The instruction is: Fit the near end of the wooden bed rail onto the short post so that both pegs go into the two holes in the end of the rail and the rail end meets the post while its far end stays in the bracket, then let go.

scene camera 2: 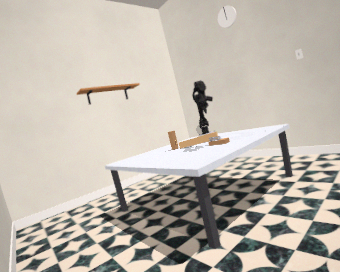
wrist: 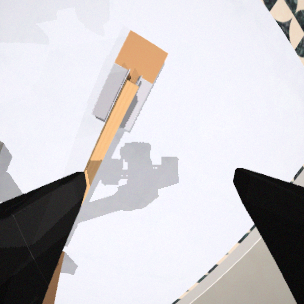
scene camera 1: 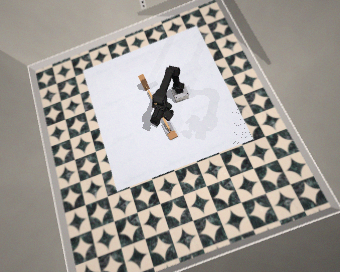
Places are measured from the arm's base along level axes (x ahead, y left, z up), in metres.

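Pixels of known places: gripper, fingertip midpoint: (scene camera 2: pixel 205 112) (wrist: pixel 160 177) (scene camera 1: pixel 161 118); arm's base, link origin: (scene camera 2: pixel 205 133) (scene camera 1: pixel 179 90).
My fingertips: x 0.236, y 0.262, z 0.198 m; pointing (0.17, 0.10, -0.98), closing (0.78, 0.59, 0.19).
Note:
Ahead of a thing's pixels: the offset from my fingertips to its top centre. "*": to the spot under its first point. Level surfaces: height alone.
The wooden bed rail (wrist: pixel 114 115) (scene camera 2: pixel 197 140) runs between a low orange block @(0.050 m left, 0.028 m back, 0.242 m down) (wrist: pixel 141 56) (scene camera 1: pixel 172 135) (scene camera 2: pixel 218 142), which looks like the short post, and a taller upright post @(* 0.427 m right, 0.059 m ahead, 0.189 m down) (scene camera 2: pixel 173 140) (scene camera 1: pixel 143 81). In the wrist view, one rail end lies between two pale grey side pieces, with a narrow gap to the low block. Small brownish parts show in that gap; pegs and holes cannot be made out clearly. My gripper (wrist: pixel 160 177) is open and empty above the table. Its left finger overlaps the rail in the wrist view; the right finger is well clear. The bracket at the taller post is not clear.
The white table @(0.277 m down) (scene camera 1: pixel 130 165) (scene camera 2: pixel 160 161) carries the pieces and the arm's grey base (scene camera 1: pixel 181 95). The arm (scene camera 1: pixel 167 85) (scene camera 2: pixel 201 97) extends over the rail's middle. Its shadow lies beside the rail. The table edge shows at the wrist view's lower right.

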